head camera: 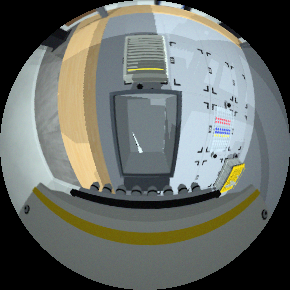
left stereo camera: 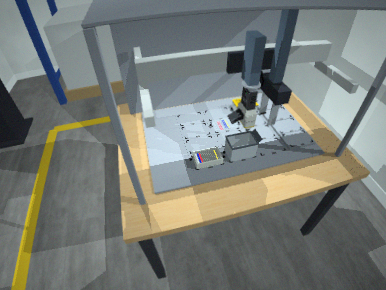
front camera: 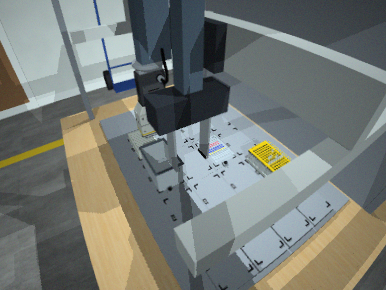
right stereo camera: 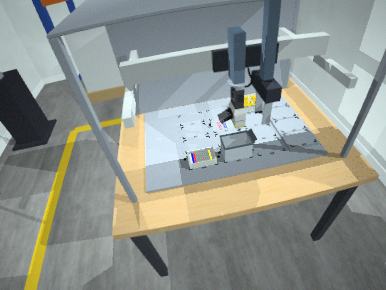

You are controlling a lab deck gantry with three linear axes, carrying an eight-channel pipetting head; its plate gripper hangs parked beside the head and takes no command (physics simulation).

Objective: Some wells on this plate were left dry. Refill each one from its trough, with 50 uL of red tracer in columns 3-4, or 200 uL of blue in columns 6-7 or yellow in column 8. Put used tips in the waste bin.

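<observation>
The pipetting head hangs high by the grey waste bin. Its nozzles show no tip. A pale tip shows within the bin's outline. The plate has red, blue and yellow wells, too small to tell which are dry. The trough block stands beside the bin. The yellow tip rack has gaps. The parked gripper is open and empty.
A pale gantry beam crosses the front view. The gripper's dark block hangs beside the head. The deck lies on a wooden table with grey enclosure posts.
</observation>
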